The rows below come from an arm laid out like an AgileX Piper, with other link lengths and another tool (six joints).
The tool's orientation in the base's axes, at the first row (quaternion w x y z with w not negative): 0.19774, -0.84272, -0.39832, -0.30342
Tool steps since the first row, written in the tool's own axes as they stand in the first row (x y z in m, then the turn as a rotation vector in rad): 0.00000, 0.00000, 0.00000, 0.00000, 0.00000, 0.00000; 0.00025, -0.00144, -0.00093, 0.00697, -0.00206, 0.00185; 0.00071, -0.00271, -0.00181, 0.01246, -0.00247, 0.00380; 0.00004, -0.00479, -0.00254, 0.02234, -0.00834, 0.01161; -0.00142, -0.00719, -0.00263, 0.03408, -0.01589, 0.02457; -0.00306, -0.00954, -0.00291, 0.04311, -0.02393, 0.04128; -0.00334, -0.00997, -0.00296, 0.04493, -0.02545, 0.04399; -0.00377, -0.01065, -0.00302, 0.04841, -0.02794, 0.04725; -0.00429, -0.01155, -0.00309, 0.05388, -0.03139, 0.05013; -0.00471, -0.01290, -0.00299, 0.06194, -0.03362, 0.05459; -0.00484, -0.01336, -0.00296, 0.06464, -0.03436, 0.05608
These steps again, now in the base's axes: 0.00000, 0.00000, 0.00000, 0.00000, 0.00000, 0.00000; -0.00134, 0.00047, 0.00099, 0.00250, 0.00615, 0.00349; -0.00243, 0.00099, 0.00206, 0.00560, 0.01055, 0.00576; -0.00467, 0.00146, 0.00234, 0.00865, 0.02403, 0.00714; -0.00733, 0.00205, 0.00165, 0.01311, 0.04252, 0.00613; -0.01010, 0.00241, 0.00097, 0.01716, 0.06197, 0.00058; -0.01060, 0.00248, 0.00086, 0.01783, 0.06545, -0.00007; -0.01138, 0.00262, 0.00068, 0.01875, 0.07075, 0.00009; -0.01237, 0.00284, 0.00047, 0.01976, 0.07751, 0.00194; -0.01361, 0.00348, 0.00024, 0.02359, 0.08586, 0.00424; -0.01403, 0.00371, 0.00017, 0.02488, 0.08865, 0.00502
